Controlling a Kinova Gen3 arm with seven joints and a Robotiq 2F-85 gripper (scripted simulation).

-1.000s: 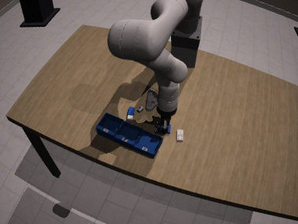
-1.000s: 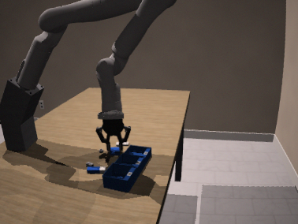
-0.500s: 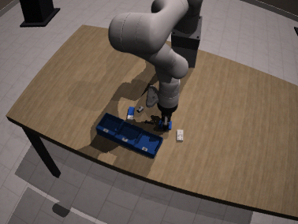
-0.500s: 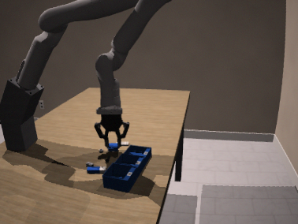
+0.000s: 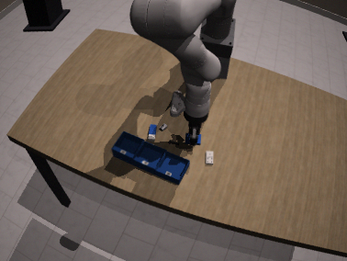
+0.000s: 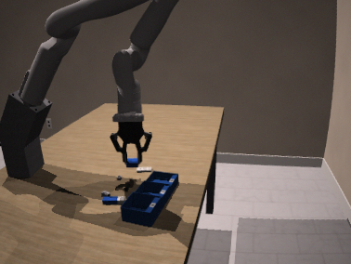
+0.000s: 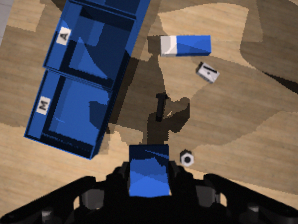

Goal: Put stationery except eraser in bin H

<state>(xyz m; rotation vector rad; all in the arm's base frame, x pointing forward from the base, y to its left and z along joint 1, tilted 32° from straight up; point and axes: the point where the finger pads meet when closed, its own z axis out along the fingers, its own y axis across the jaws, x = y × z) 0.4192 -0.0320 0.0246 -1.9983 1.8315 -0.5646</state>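
Now: the blue three-part bin 13 cm to the right of my hand, 8 cm ahead of it and 5 cm below it. Also, from my hand: black bolt (7 cm to the right, 7 cm below, 1 cm behind); then grey nut (7 cm below, 5 cm behind); then flat blue pad (2 cm below).
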